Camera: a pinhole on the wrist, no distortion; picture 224 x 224 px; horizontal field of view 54.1 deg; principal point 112.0 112.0 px. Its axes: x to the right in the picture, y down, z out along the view. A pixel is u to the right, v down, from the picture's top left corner.
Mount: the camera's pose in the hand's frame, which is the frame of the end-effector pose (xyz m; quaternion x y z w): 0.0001 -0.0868 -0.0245 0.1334 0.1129 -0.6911 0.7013
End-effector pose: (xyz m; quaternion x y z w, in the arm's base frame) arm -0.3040 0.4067 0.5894 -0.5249 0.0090 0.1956 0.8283
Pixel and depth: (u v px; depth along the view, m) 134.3 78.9 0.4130
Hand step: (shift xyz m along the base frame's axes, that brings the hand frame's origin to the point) -0.0431 0.1802 0.4042
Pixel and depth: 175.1 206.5 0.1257
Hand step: 0.0864 0.0277 0.1673
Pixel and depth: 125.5 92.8 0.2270
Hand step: 0.0010 0.0857 0.2420
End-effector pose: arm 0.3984 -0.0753 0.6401 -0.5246 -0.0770 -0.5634 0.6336
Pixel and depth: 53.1 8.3 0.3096
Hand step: -0.0043 0.3383 0.0869
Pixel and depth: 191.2 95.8 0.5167
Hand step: -0.1712 0.4090 0.3943
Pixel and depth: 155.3 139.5 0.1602
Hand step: -0.0732 0.1082 0.1611
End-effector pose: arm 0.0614 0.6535 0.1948 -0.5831 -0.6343 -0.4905 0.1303
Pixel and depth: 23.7 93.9 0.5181
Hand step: 0.1737 0.3863 -0.3348
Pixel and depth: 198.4 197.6 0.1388
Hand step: -0.1394 0.1302 -0.0921
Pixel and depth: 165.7 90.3 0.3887
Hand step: -0.1308 0.2589 -0.3288
